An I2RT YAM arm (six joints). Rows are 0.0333 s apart.
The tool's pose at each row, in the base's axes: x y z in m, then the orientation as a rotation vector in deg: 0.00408, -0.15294, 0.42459, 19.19, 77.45, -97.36; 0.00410, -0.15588, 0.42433, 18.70, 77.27, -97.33; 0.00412, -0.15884, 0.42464, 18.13, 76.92, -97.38; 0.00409, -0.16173, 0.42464, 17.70, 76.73, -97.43; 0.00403, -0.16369, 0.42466, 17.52, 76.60, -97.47; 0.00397, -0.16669, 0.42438, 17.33, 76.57, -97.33
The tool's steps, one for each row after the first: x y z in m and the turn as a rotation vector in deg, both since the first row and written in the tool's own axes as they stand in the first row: 0.00157, 0.00014, 0.00249, -0.11, -0.42, -0.09; 0.00276, -0.00009, 0.00521, -0.13, -0.97, -0.19; 0.00416, -0.00015, 0.00774, -0.17, -1.34, -0.31; 0.00512, -0.00024, 0.00945, -0.16, -1.52, -0.36; 0.00678, -0.00015, 0.01197, -0.29, -1.69, -0.31
